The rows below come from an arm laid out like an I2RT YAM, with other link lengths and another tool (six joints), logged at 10 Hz.
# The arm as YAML. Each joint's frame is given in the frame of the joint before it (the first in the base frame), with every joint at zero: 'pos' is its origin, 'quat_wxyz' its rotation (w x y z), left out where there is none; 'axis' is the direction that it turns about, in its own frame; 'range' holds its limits. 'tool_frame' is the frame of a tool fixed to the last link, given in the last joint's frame.
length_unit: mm
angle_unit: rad
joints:
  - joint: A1
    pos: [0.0, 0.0, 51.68]
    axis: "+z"
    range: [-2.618, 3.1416]
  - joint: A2
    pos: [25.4, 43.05, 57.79]
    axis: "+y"
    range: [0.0, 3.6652]
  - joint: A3
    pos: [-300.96, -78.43, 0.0]
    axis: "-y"
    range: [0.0, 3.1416]
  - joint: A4
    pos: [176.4, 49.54, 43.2]
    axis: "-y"
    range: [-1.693, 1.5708]
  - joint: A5
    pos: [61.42, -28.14, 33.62]
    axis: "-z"
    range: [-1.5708, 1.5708]
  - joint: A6
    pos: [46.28, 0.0, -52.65]
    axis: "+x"
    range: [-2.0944, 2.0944]
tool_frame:
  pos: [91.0, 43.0, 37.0]
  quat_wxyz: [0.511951, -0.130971, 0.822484, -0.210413]
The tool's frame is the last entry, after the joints.
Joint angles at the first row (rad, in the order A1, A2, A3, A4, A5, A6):
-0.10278 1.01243 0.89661 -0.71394 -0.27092 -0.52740
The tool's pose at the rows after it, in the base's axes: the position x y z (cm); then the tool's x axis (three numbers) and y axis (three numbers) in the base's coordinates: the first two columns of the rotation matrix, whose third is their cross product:
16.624 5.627 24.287 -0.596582 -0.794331 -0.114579 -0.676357 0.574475 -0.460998
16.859 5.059 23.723 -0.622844 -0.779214 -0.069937 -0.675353 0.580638 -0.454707
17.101 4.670 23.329 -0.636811 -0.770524 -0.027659 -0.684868 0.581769 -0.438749
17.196 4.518 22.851 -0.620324 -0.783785 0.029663 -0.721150 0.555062 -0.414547
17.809 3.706 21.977 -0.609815 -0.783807 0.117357 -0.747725 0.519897 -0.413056
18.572 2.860 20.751 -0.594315 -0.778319 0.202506 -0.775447 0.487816 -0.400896
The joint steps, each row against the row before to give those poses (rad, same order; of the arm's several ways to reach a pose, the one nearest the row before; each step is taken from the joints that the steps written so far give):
0.00005 0.00830 -0.00306 -0.02387 0.02926 0.00099
-0.00004 0.01867 0.00608 -0.01863 0.04422 0.00145
0.00002 0.02824 0.01731 -0.02862 0.02929 -0.00307
0.00229 0.04281 0.02763 -0.04412 0.01671 -0.03493
-0.00080 0.05603 0.02205 -0.01775 0.05916 -0.04739
-0.00146 0.06496 0.00620 0.00460 0.05674 -0.04147

